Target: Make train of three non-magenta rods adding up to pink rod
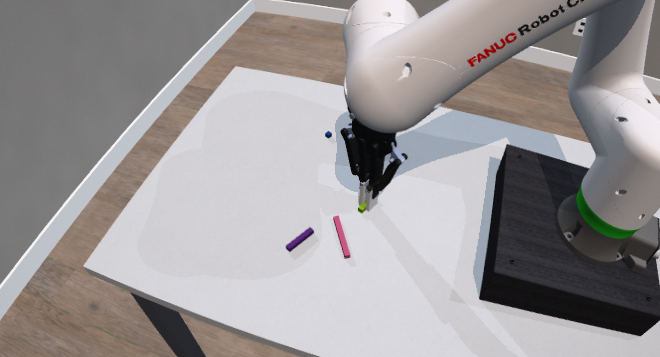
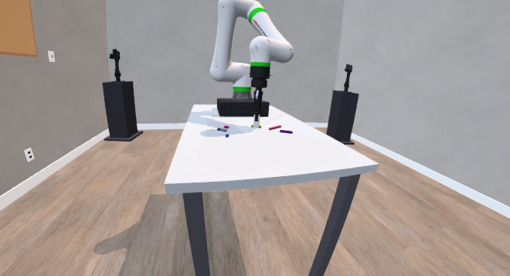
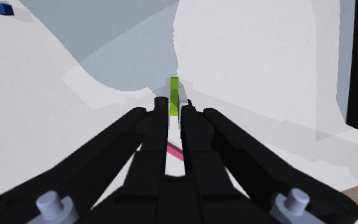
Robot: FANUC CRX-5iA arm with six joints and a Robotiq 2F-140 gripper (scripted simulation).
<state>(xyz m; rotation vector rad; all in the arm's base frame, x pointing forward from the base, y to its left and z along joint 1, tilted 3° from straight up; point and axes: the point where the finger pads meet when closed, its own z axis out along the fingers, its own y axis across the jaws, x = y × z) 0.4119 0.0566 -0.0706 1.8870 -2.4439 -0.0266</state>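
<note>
Right now my hand is 80 mm short of the grey rod, 160 mm to the left of it and 30 mm above it. The rest, counted from my hand: magenta rod 30 mm ahead, 150 mm to the right, 30 mm below; lime rod 30 mm below; pink rod 10 mm ahead, 90 mm to the left, 30 mm below.
</note>
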